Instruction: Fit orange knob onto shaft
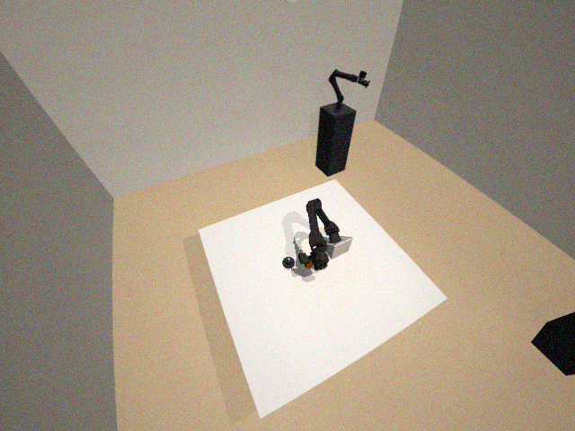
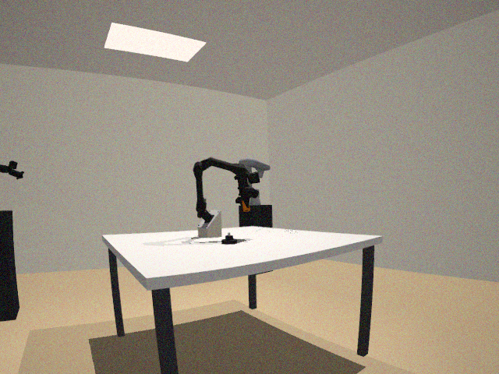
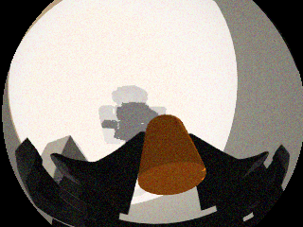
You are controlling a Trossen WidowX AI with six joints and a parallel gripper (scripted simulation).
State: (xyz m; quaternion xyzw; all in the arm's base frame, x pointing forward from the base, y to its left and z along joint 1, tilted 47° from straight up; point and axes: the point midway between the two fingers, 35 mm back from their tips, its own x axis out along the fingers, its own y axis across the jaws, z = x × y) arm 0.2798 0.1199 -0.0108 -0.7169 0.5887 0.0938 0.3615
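Now: the orange knob 1 cm behind my gripper tip and 3 cm above it. From my gripper tip the other things lie so: dark round pedestal: 5 cm ahead, 16 cm to the right, 15 cm below.
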